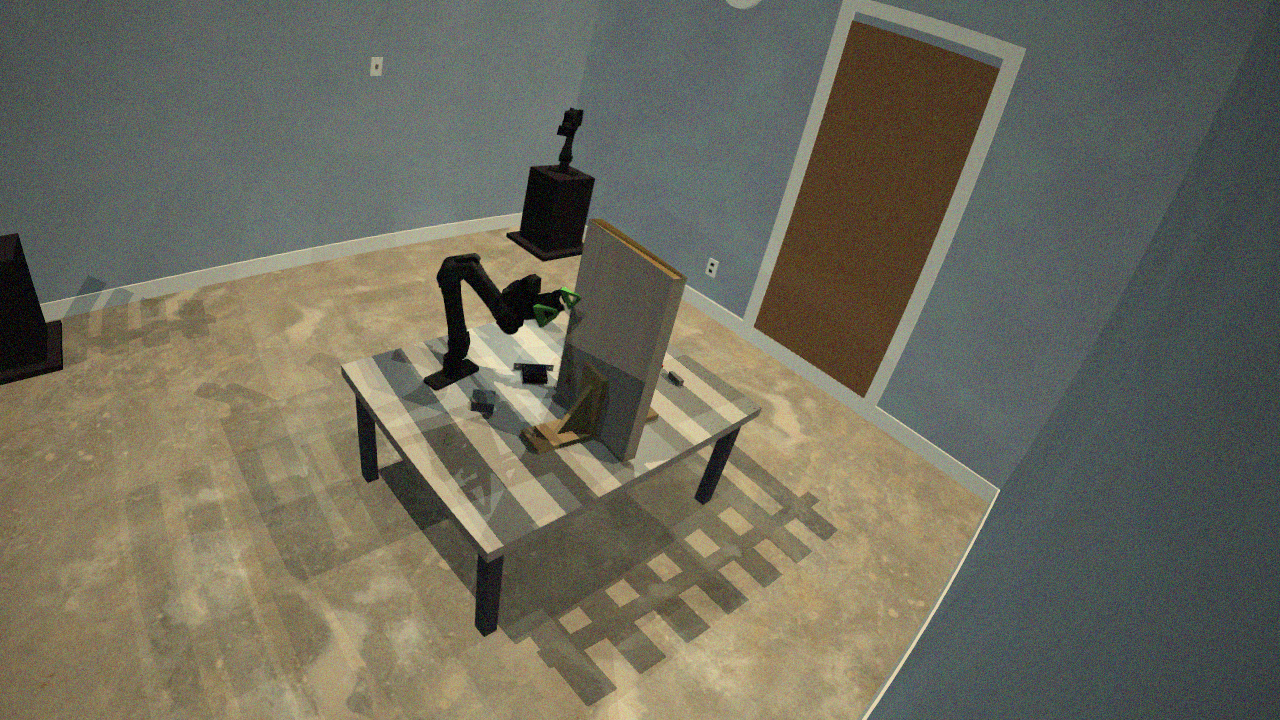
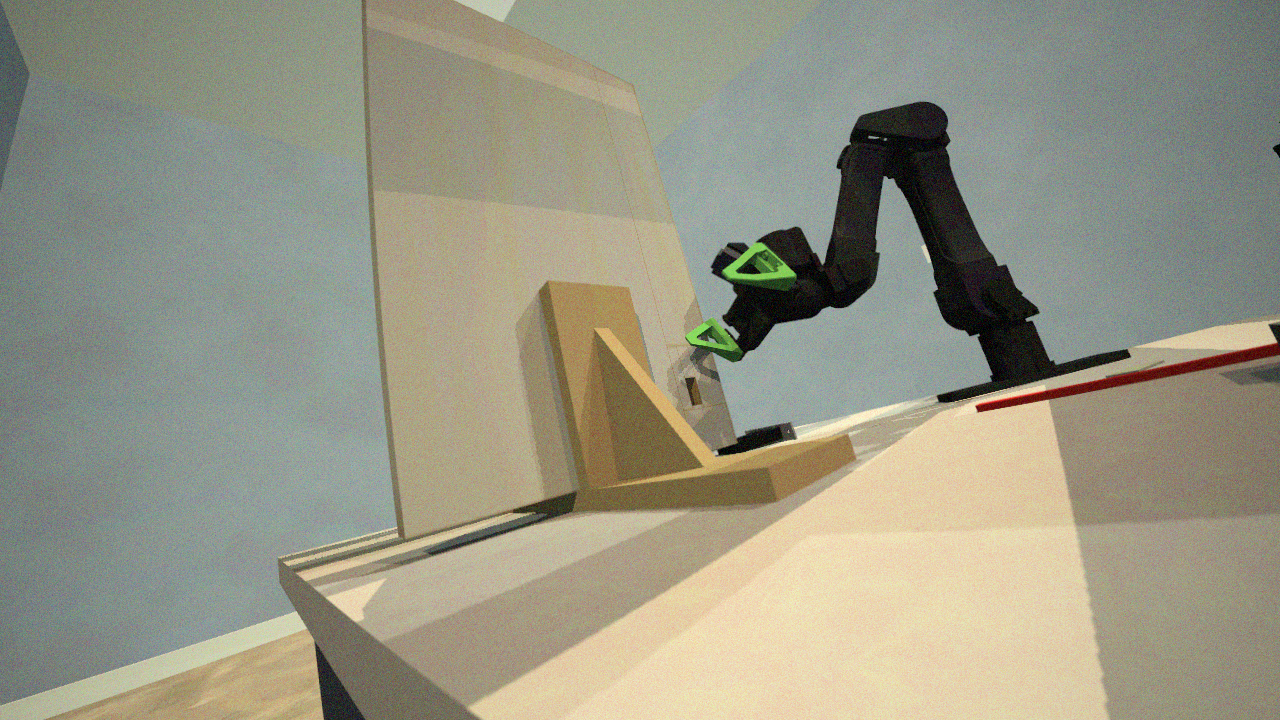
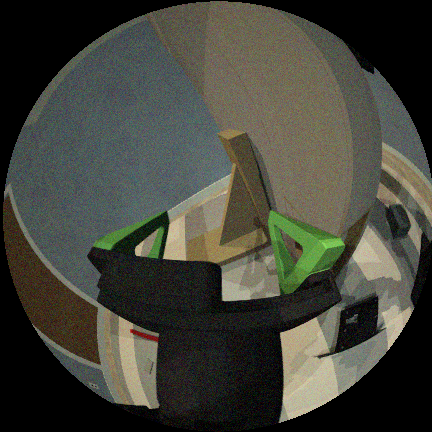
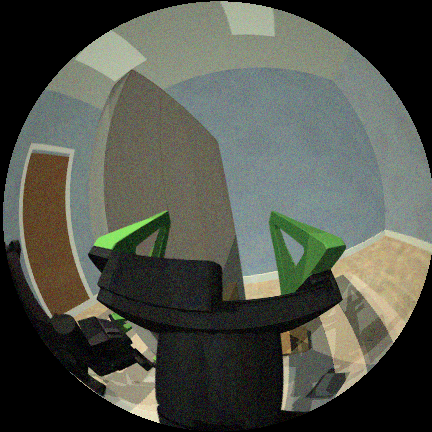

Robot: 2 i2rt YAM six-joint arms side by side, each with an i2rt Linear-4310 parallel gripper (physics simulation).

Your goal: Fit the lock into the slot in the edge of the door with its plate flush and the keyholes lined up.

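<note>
The door stands upright on the table. A small opening shows low in its face; the edge slot cannot be made out. The lock, a black box with a thin plate, lies on the table near the door's lower edge. My left gripper is open and empty, close beside the door face and above the lock's height. My right gripper is open and empty, raised near the door's other face.
Wooden supports brace the door on both sides. A dark block lies near the right arm. A red bar and a small grey piece lie on the left arm's side.
</note>
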